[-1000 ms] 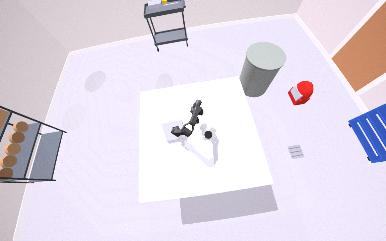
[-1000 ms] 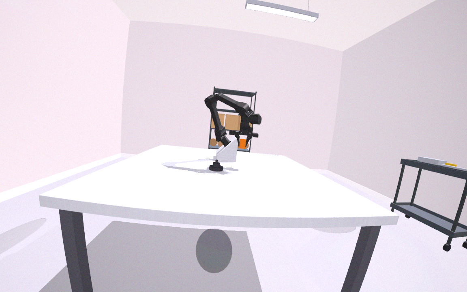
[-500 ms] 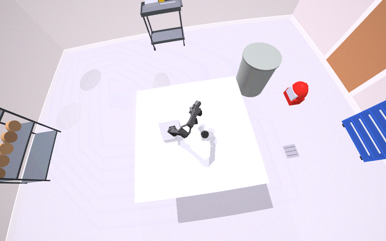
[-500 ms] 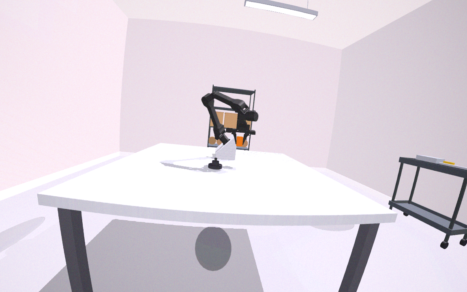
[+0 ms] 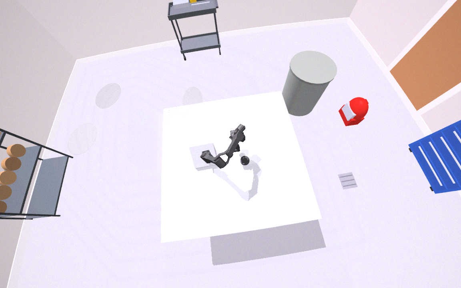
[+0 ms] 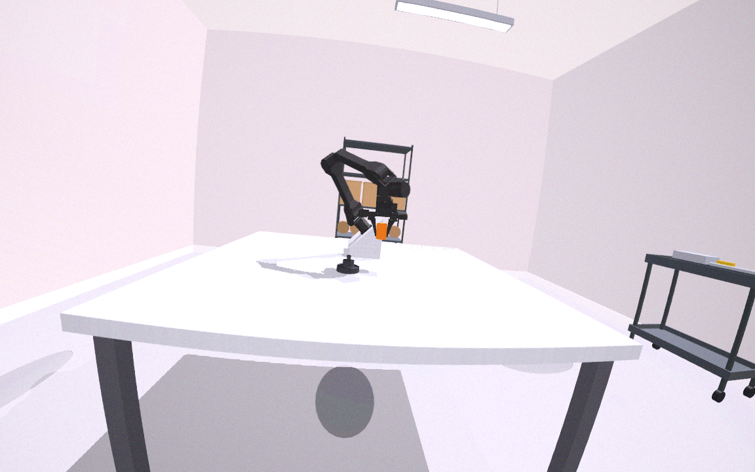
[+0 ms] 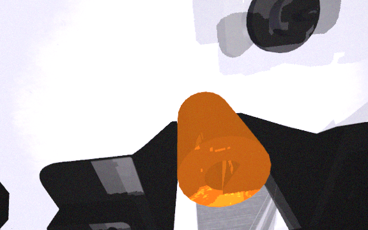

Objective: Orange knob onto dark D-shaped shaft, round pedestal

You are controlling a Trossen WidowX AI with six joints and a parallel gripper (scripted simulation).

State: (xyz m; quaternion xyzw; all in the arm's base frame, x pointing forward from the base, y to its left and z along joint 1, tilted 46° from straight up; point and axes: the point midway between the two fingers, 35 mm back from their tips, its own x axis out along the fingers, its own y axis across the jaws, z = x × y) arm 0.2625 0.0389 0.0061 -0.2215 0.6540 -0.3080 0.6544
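Now: gripper tip 120 mm to the left of the dark round pedestal, 100 mm above it and 60 mm short of it. The rest, counted from my gripper tip: orange knob: 20 mm above.
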